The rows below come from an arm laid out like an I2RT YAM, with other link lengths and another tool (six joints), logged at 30 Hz.
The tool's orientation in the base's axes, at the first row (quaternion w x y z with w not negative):
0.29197 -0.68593 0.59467 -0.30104
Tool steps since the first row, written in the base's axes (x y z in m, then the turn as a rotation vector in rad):
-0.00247 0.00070 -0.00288 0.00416 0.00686 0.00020
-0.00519 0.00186 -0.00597 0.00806 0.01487 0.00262
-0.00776 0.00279 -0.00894 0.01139 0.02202 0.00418
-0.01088 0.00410 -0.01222 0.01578 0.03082 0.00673
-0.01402 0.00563 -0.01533 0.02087 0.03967 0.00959
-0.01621 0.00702 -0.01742 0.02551 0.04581 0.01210
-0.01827 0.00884 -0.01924 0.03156 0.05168 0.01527
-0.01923 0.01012 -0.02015 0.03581 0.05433 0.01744
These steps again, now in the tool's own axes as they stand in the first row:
-0.00116 0.00368 0.00002 -0.00633 -0.00365 0.00332
-0.00282 0.00762 0.00000 -0.01367 -0.00896 0.00506
-0.00422 0.01141 0.00001 -0.02029 -0.01315 0.00689
-0.00608 0.01573 -0.00018 -0.02836 -0.01897 0.00894
-0.00815 0.01991 -0.00048 -0.03638 -0.02548 0.01134
-0.00991 0.02273 -0.00073 -0.04179 -0.03111 0.01350
-0.01207 0.02521 -0.00104 -0.04672 -0.03810 0.01629
-0.01350 0.02636 -0.00113 -0.04873 -0.04279 0.01823

